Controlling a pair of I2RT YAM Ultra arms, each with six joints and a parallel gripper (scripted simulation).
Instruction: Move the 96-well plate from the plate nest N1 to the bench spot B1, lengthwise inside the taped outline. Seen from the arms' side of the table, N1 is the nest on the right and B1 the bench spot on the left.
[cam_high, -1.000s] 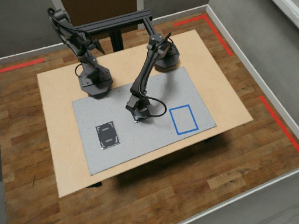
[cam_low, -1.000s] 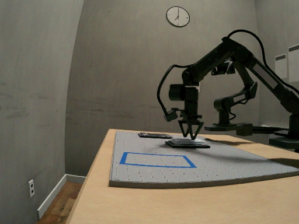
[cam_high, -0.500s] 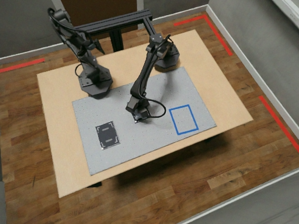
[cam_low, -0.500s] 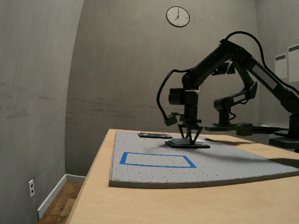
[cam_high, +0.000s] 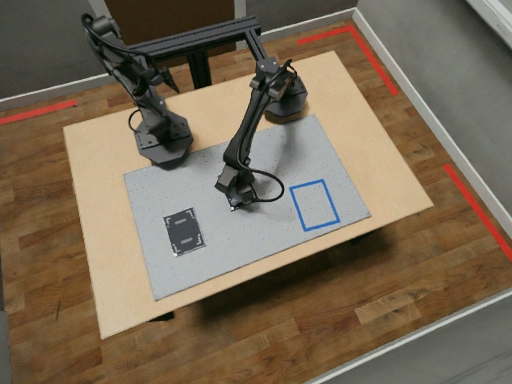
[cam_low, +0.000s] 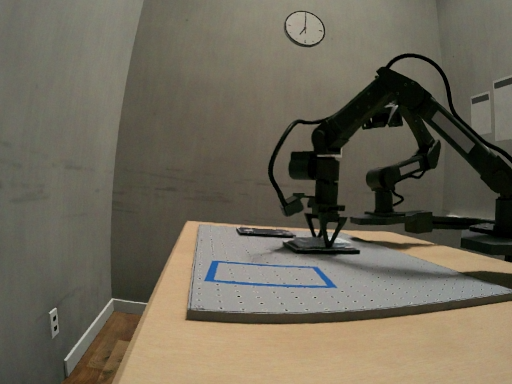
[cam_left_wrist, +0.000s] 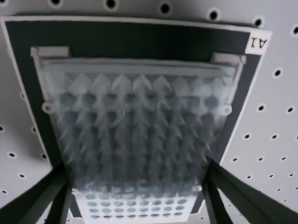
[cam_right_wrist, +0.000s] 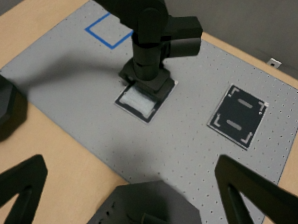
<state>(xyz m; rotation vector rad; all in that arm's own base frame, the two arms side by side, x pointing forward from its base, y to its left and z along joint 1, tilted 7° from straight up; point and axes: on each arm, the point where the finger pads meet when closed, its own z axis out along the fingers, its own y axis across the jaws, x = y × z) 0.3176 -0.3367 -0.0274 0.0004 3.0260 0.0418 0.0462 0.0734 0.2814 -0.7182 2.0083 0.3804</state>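
Right now the black nest is 2 cm below my left hand. Also, from my left hand: 96-well plate 1 cm below.
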